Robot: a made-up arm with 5 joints. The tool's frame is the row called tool. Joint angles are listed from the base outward.
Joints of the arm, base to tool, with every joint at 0 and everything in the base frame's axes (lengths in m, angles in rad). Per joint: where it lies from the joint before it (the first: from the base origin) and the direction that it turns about. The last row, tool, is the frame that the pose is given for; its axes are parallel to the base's.
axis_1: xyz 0.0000 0.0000 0.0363 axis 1 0 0
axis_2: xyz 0.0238 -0.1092 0.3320 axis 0 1 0
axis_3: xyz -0.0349 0.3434 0.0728 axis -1 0 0
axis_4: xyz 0.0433 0.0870 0.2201 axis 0 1 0
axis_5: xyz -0.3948 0.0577 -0.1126 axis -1 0 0
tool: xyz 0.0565 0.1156 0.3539
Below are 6 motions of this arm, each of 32 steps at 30 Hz.
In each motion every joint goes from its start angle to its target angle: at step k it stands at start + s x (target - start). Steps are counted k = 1, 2, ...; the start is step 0. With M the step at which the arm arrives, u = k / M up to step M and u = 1 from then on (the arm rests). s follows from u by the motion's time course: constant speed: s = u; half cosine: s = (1 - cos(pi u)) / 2; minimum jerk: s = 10 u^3 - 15 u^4 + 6 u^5.
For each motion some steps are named. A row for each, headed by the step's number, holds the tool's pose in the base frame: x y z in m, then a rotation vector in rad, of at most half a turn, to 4 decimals.
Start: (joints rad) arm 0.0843 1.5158 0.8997 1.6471 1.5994
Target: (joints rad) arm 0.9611 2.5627 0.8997 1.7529 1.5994
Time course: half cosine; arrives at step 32
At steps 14, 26, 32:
14: 0.1363 0.6981 0.9037 0.6070 -1.0365 -1.9377
26: 0.1896 0.3317 1.0657 0.5147 -0.2381 -1.8321
32: 0.1921 0.2698 1.0784 0.5172 -0.1175 -1.7798

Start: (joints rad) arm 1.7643 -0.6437 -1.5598 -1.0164 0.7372
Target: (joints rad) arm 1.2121 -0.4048 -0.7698 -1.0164 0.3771
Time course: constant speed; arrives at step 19
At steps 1, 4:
1: -0.4825 -0.6633 0.2153 2.4514 -0.1639 -1.6110
4: -0.4728 -0.6431 0.3186 2.2840 -0.2845 -1.5903

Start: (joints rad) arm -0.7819 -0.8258 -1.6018 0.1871 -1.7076
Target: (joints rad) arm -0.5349 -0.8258 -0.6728 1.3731 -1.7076
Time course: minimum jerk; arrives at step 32
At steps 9, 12, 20, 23, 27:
9: -0.1091 -0.0499 0.0993 2.1131 0.7472 0.7382
12: -0.1370 -0.0759 0.1814 1.9762 0.7909 0.6196
20: -0.2512 -0.0625 0.4583 1.5935 0.8510 0.1275
23: -0.2834 -0.0293 0.5353 1.4992 0.8511 -0.0447
27: -0.3052 0.0054 0.5925 1.4302 0.8471 -0.1892

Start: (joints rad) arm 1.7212 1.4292 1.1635 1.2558 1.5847
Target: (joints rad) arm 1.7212 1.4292 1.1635 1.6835 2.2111
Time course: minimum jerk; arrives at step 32
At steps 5, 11, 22, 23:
5: -0.2141 -0.7448 0.7966 -1.4855 -0.3281 2.2385
11: -0.1933 -0.7677 0.8022 -1.5800 -0.4198 2.3270
22: -0.0886 -0.8189 0.8376 1.6533 0.7012 -2.4320
23: -0.0793 -0.8208 0.8408 1.6314 0.7131 -2.4085

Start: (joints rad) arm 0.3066 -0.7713 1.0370 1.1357 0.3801
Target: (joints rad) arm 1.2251 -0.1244 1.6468 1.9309 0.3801
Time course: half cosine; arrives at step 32
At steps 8, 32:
8: 0.0867 0.6932 0.7622 -0.5950 0.8415 -0.6525
32: 0.3541 0.2067 0.6840 -0.4118 1.9558 -0.1246

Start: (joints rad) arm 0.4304 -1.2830 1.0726 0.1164 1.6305
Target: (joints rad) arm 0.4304 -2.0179 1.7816 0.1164 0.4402
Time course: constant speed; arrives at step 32
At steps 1, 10, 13, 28, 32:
1: 0.2750 0.4828 0.1435 -1.8381 0.0878 -1.4998
10: 0.3879 0.4818 0.2238 -1.5853 -0.0324 -1.7122
13: 0.4190 0.4770 0.2555 -1.5005 -0.0798 -1.7786
28: 0.5148 0.4288 0.4304 -1.0801 -0.3661 -2.0756
32: 0.5232 0.4116 0.4768 -0.9704 -0.4551 -2.1446

